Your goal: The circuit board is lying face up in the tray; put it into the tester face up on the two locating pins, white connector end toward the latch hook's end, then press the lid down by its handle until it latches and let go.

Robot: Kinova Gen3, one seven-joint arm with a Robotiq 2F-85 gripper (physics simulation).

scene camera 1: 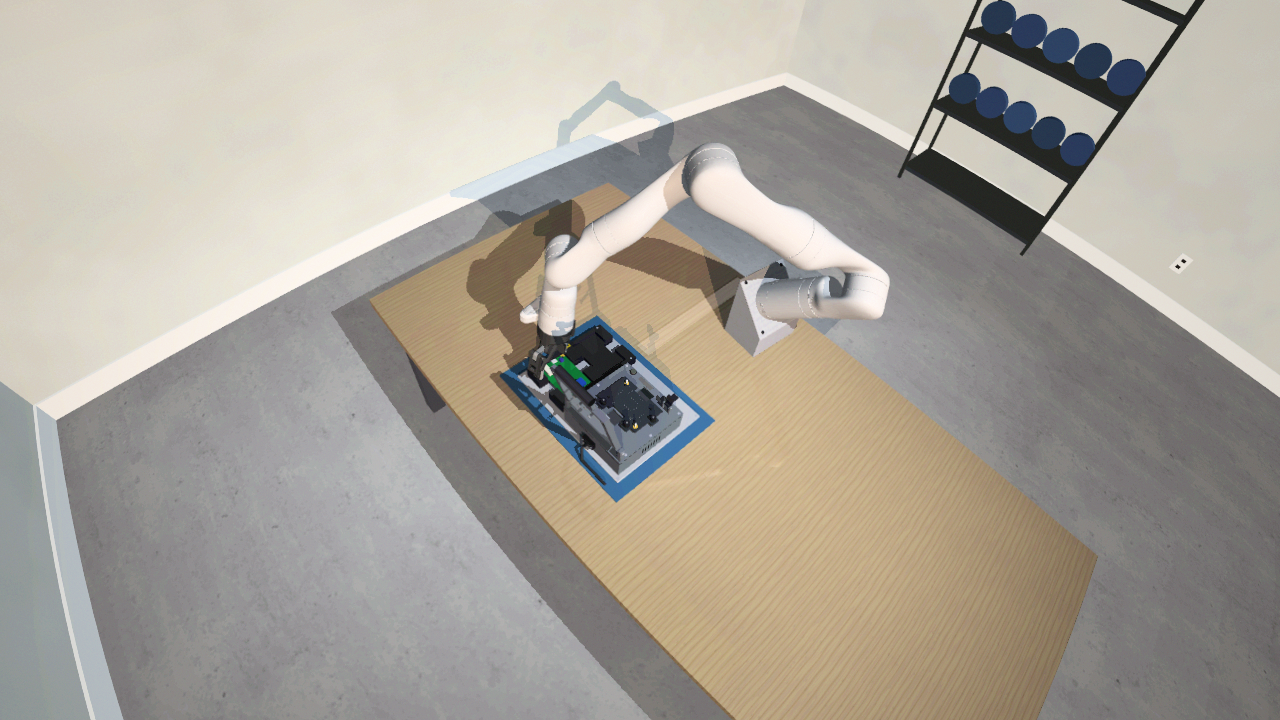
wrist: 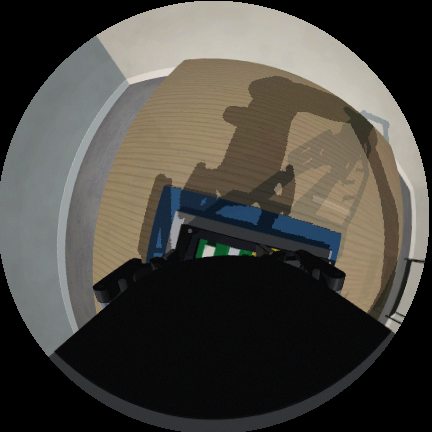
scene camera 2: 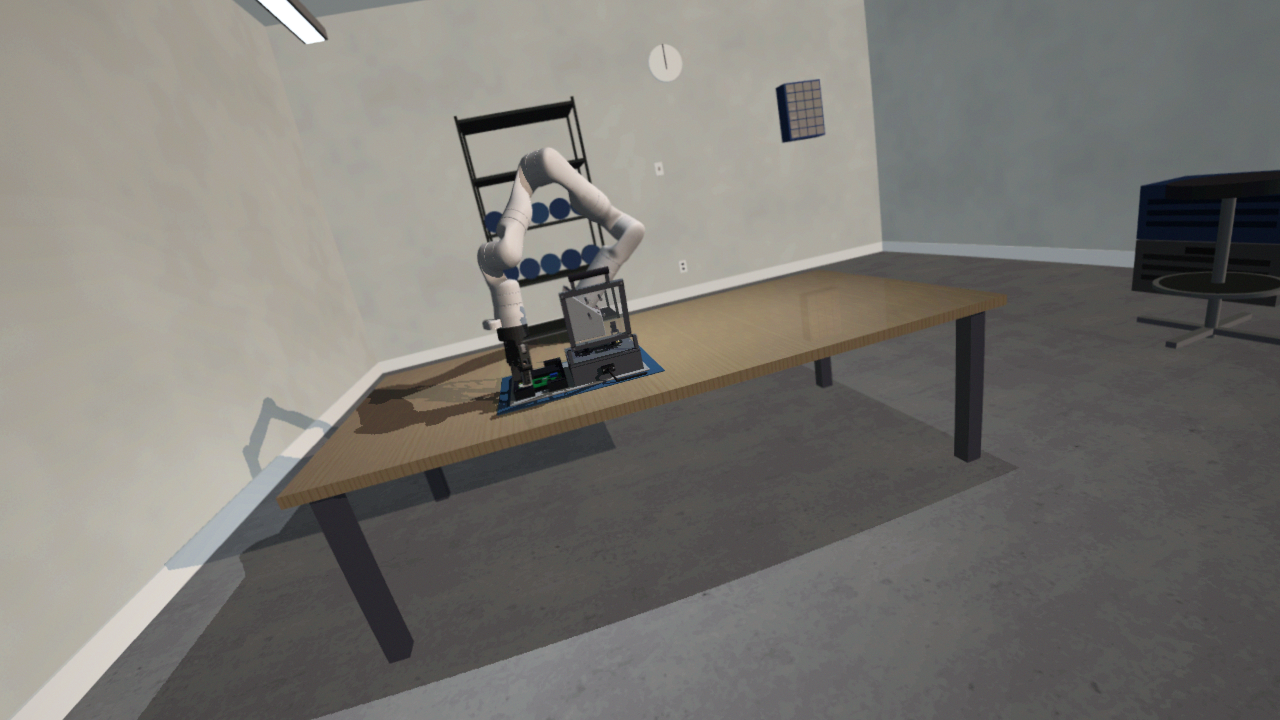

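Pixels of known places: gripper, between the fingertips: (scene camera 1: 550, 364) (scene camera 2: 522, 383); arm's base, origin of its link: (scene camera 1: 769, 300).
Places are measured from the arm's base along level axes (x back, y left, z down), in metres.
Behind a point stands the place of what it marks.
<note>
The green circuit board (scene camera 1: 565, 372) (scene camera 2: 542, 382) {x -0.476, y -0.220, z 0.101 m} (wrist: 225, 250) {x -0.463, y -0.274, z 0.102 m} lies face up in the black tray (scene camera 1: 597, 347) {x -0.349, y -0.237, z 0.104 m} (wrist: 187, 241) {x -0.507, y -0.276, z 0.094 m} on the blue mat (scene camera 1: 626, 487) {x -0.555, y 0.058, z 0.119 m} (scene camera 2: 649, 365) {x -0.526, y 0.049, z 0.120 m} (wrist: 250, 213) {x -0.439, y -0.324, z 0.120 m}. My gripper (scene camera 1: 542, 362) {x -0.471, y -0.268, z 0.091 m} (scene camera 2: 522, 376) {x -0.471, y -0.268, z 0.091 m} (wrist: 217, 255) {x -0.471, y -0.268, z 0.091 m} is open and empty. It is low over the board at the tray's outer end, with a finger far out on each side in the wrist view. Whether the fingertips touch the board is hidden. The grey tester (scene camera 1: 630, 412) {x -0.451, y -0.036, z 0.052 m} (scene camera 2: 609, 362) {x -0.543, y -0.054, z 0.078 m} stands next to the tray on the same mat. Its lid (scene camera 2: 586, 317) {x -0.561, y -0.086, z -0.048 m} stands upright and open.
The arm's grey base (scene camera 1: 760, 322) {x -0.054, y 0.017, z 0.026 m} sits on the wooden table (scene camera 1: 850, 537) {x -0.312, y 0.478, z 0.122 m} (scene camera 2: 805, 313) {x -0.457, y 0.570, z 0.122 m} behind the mat. A black shelf rack (scene camera 1: 970, 192) (scene camera 2: 515, 117) with blue discs stands by the wall. A dark cabinet (scene camera 2: 1207, 223) stands at the far right.
</note>
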